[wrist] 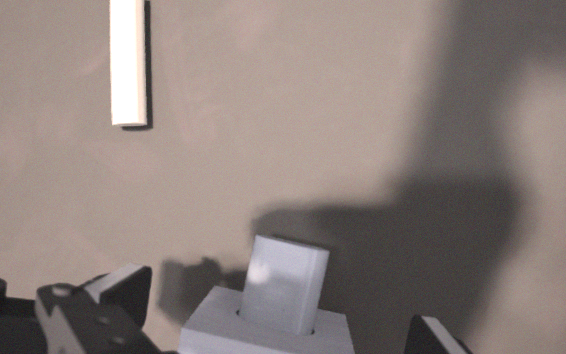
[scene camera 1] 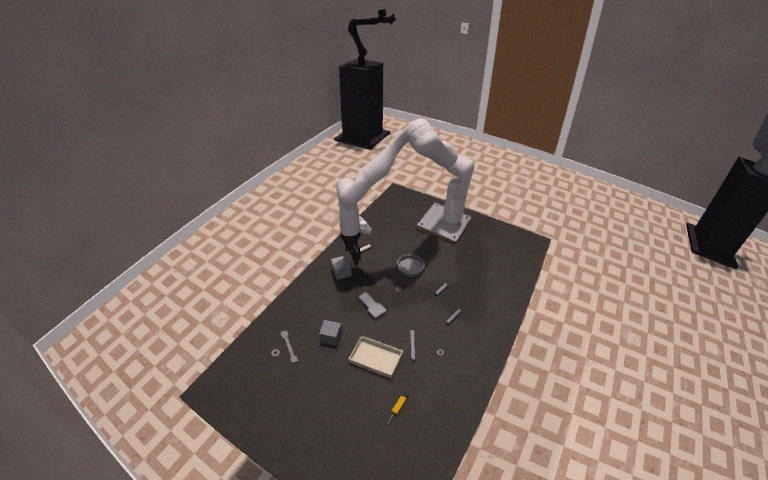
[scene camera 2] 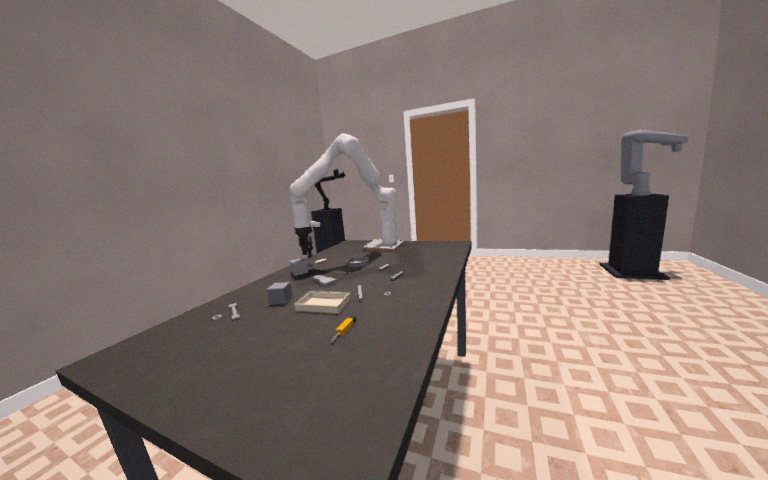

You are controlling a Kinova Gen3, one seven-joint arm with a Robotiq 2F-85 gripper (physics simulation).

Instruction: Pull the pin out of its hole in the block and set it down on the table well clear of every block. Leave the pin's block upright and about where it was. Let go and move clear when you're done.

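Places are measured from the arm's base along level axes (x back, y down, z right), in centimetres.
Pixels of known places: gripper, fingertip midpoint: [wrist: 276, 321] [scene camera 1: 351, 257] [scene camera 2: 307, 256]; arm's base, origin of the base link: [scene camera 1: 452, 217] [scene camera 2: 389, 241].
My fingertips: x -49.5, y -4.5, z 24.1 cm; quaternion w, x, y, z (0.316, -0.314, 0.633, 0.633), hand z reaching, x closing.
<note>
For each thing: its top centre in the pictures, then the offset to it from my fingertips.
- grey block, middle of its top: [scene camera 1: 340, 262] [scene camera 2: 298, 260] dy +1.1, dx -3.6, dz +3.0 cm
- pale grey pin, middle of its top: [wrist: 276, 318] dy +3.0, dx -0.7, dz +0.6 cm
- white rod, middle of its top: [wrist: 121, 54] [scene camera 1: 363, 247] [scene camera 2: 320, 259] dy +5.5, dx +12.4, dz +2.0 cm
- round bowl, middle of its top: [scene camera 1: 410, 263] [scene camera 2: 357, 259] dy +4.9, dx +12.7, dz -20.1 cm
- grey T-shaped piece, middle of its top: [scene camera 1: 371, 303] [scene camera 2: 322, 278] dy +5.3, dx -12.8, dz -16.4 cm
- cream tray, middle of its top: [scene camera 1: 375, 354] [scene camera 2: 322, 298] dy +4.5, dx -31.6, dz -29.1 cm
- yellow screwdriver, middle of its top: [scene camera 2: 342, 326] [scene camera 1: 397, 407] dy +5.3, dx -44.7, dz -44.1 cm
The grey block [scene camera 1: 340, 268] [scene camera 2: 297, 267] [wrist: 212, 320] stands upright near the table's left edge; its lower part is cut off in the wrist view. The pale grey pin [wrist: 282, 285] sticks out sideways from the hole in one side face of the block. In the scene views it is small and mostly hidden by the fingers. My gripper [scene camera 1: 355, 260] [scene camera 2: 307, 254] [wrist: 276, 321] is open and points down close beside the block. In the wrist view one finger is left and the other right of the pin, with a gap on each side. Contact cannot be seen.
A white rod [scene camera 1: 365, 247] [scene camera 2: 320, 260] [wrist: 128, 65] lies close by. A round bowl [scene camera 1: 410, 266] [scene camera 2: 357, 262], a grey T-shaped piece [scene camera 1: 372, 305] [scene camera 2: 324, 280], another block [scene camera 1: 330, 332] [scene camera 2: 279, 293], a cream tray [scene camera 1: 370, 370] and a yellow screwdriver [scene camera 1: 399, 404] [scene camera 2: 344, 326] are on the table.
</note>
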